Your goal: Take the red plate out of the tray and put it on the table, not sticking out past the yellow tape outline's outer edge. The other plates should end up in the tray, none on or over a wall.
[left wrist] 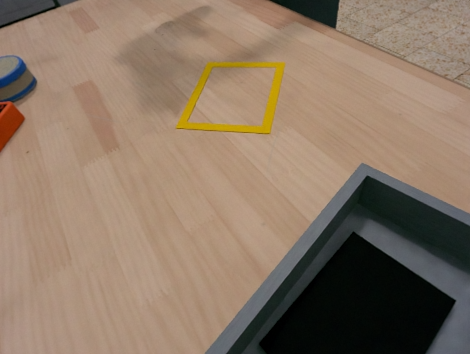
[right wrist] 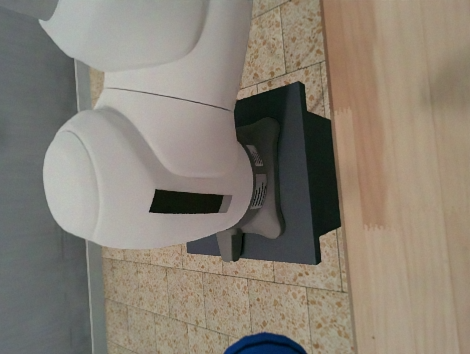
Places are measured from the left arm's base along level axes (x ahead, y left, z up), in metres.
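Where they show: right arm's base, origin of its link: (right wrist: pixel 234 179).
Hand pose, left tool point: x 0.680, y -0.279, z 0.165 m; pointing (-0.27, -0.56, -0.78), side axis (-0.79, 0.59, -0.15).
Observation:
Things, the pixels of their top centre, and the offset from my left tool point. "spot": a spot on its surface instead. Level surfaces: height alone.
- grey tray, a spot on its surface: (left wrist: pixel 300 250) spot: dx -0.081, dy -0.063, dz -0.115 m
- flat black plate, centre of its top: (left wrist: pixel 357 321) dx -0.087, dy -0.003, dz -0.152 m
- yellow tape outline, a spot on its surface: (left wrist: pixel 224 128) spot: dx -0.142, dy -0.273, dz -0.164 m
- beige object, a spot on its surface: (left wrist: pixel 17 82) spot: dx +0.074, dy -0.610, dz -0.138 m
- orange block, a spot on its surface: (left wrist: pixel 7 122) spot: dx +0.110, dy -0.510, dz -0.146 m
- wooden table, height of its surface: dz -0.165 m
- dark base, a spot on its surface: (right wrist: pixel 295 185) spot: dx -0.520, dy -0.714, dz -0.165 m
A grey tray (left wrist: pixel 300 250) shows in part at the lower right of the left wrist view, cut off by the frame. A flat black plate (left wrist: pixel 365 295) lies inside it, near the corner between two walls, its near part cut off by the frame. The yellow tape outline (left wrist: pixel 224 128) is on the table, beyond the tray in the upper middle of the left wrist view. The red plate does not show in either view. Neither suction cup can be made out, so what they hold cannot be told.
A round blue and beige object (left wrist: pixel 17 82) and an orange block (left wrist: pixel 7 122) are at the left on the wooden table (left wrist: pixel 150 225) (right wrist: pixel 410 280). The right wrist view shows a white robot arm (right wrist: pixel 175 150) on a dark base (right wrist: pixel 295 185) beside the table edge, and a blue rounded thing (right wrist: pixel 265 345).

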